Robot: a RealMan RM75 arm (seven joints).
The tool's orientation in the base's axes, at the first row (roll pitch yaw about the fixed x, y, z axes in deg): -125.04 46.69 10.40
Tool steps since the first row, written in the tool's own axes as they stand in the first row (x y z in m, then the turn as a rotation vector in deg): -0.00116 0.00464 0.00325 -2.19 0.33 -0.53; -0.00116 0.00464 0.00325 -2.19 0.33 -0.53; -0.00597 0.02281 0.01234 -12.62 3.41 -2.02; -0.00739 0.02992 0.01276 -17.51 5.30 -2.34; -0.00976 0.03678 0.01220 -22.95 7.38 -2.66; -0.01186 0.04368 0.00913 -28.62 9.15 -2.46; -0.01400 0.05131 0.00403 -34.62 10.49 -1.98
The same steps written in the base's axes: -0.00484 -0.00089 -0.00304 -1.34 -0.88 1.62; -0.00484 -0.00089 -0.00304 -1.34 -0.88 1.62; -0.02192 -0.00707 -0.01333 -9.03 -5.33 8.06; -0.02655 -0.01172 -0.01645 -13.06 -7.44 10.69; -0.03114 -0.01703 -0.01836 -17.56 -9.74 13.60; -0.03417 -0.02417 -0.01950 -22.35 -11.49 16.66; -0.03645 -0.03329 -0.02022 -27.31 -12.78 20.08
